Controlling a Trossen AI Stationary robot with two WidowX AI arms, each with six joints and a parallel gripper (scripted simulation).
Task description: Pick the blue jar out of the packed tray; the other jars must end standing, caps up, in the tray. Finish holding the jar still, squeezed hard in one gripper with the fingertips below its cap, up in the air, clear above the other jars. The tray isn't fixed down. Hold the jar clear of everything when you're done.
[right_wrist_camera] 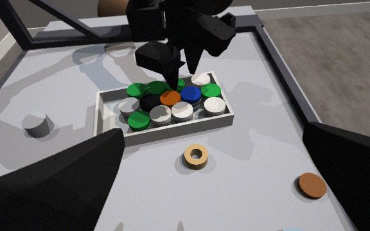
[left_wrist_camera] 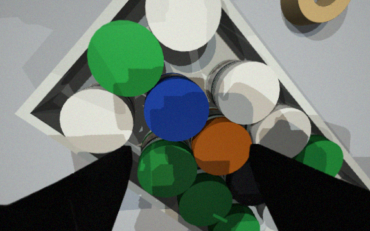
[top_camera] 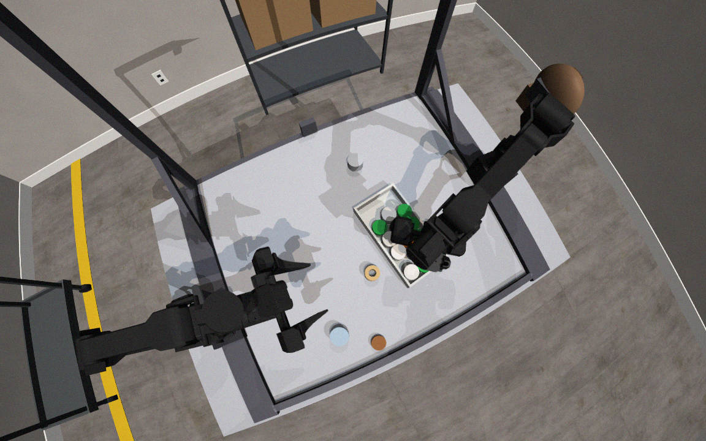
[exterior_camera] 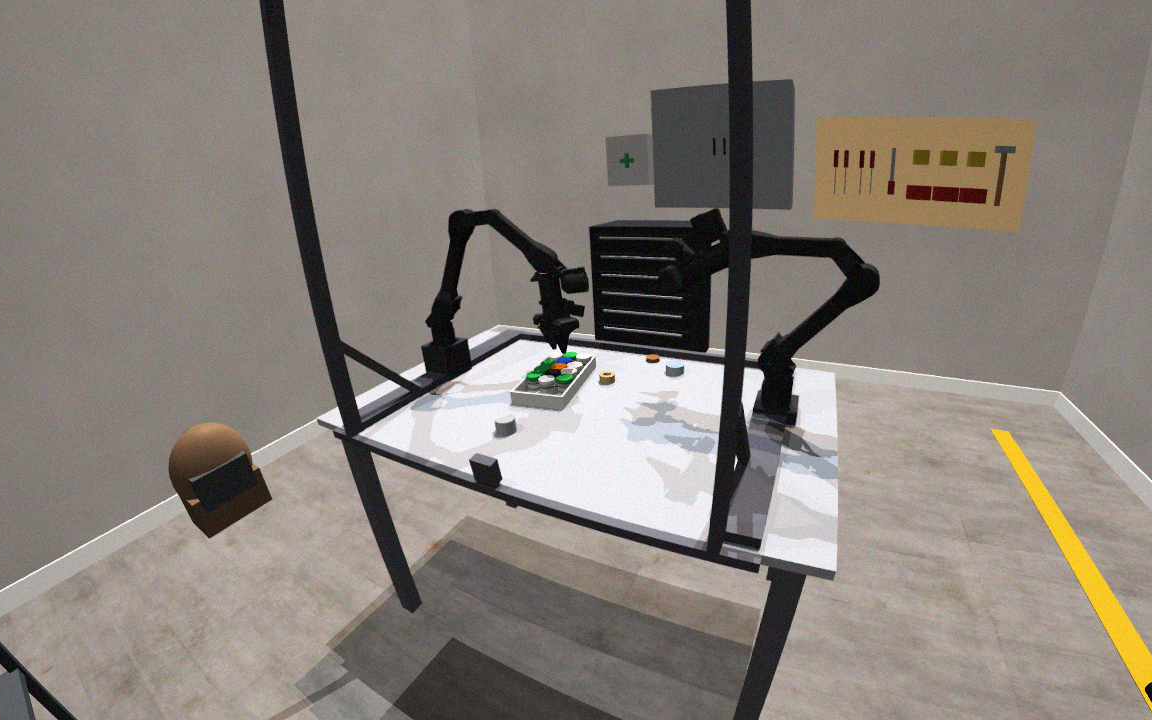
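My left hand is 10 mm short of the blue jar, 10 mm to the left of it and 80 mm above it. Round my left hand: brown disc: 170 mm ahead, 220 mm to the right, 100 mm below; grey cylinder: 320 mm behind, 10 mm to the right, 90 mm below; orange jar: 30 mm behind, 10 mm to the right, 80 mm below.
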